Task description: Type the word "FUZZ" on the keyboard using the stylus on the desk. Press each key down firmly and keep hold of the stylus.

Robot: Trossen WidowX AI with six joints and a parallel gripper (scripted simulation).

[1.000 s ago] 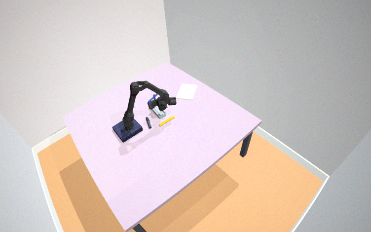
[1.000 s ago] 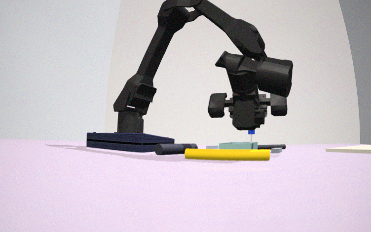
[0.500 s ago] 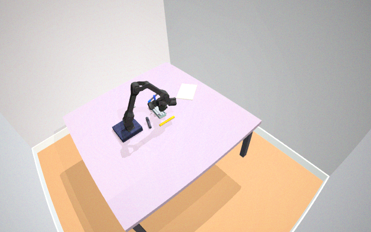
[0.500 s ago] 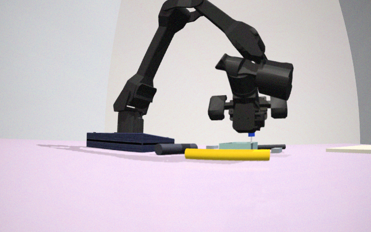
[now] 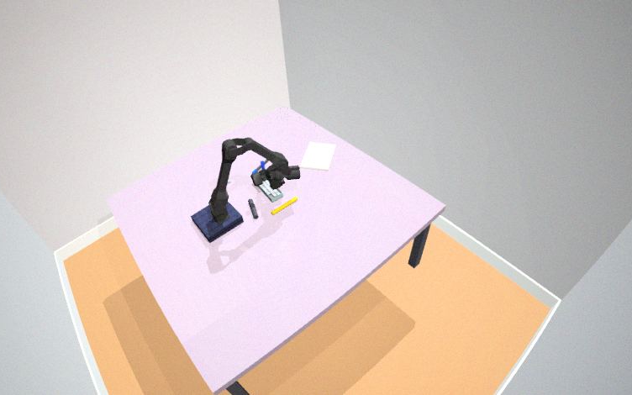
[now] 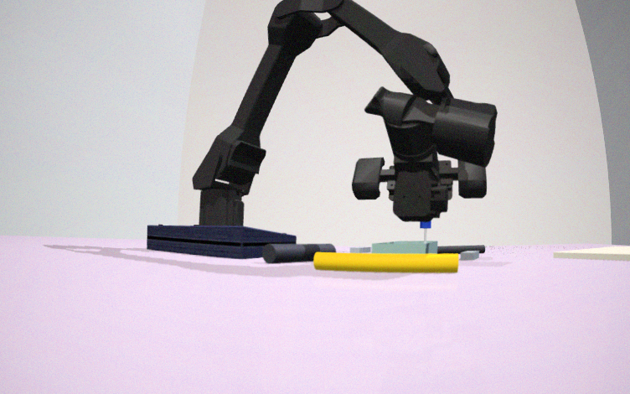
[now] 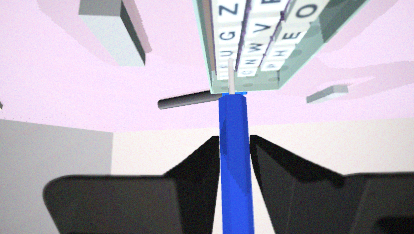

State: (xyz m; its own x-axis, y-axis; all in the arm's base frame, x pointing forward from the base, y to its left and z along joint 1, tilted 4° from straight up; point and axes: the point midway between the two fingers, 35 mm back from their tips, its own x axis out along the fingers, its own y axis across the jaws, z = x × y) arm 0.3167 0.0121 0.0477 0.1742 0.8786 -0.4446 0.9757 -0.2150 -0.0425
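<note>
Now: gripper tip 110 mm to the right of the blue pen, 70 mm above it and 40 mm short of it. From my gripper tip the other things lie so: dark cylinder: 170 mm behind, 100 mm to the right, 60 mm below; then blue stylus: 10 mm below; then thin grey tip: 50 mm below.
</note>
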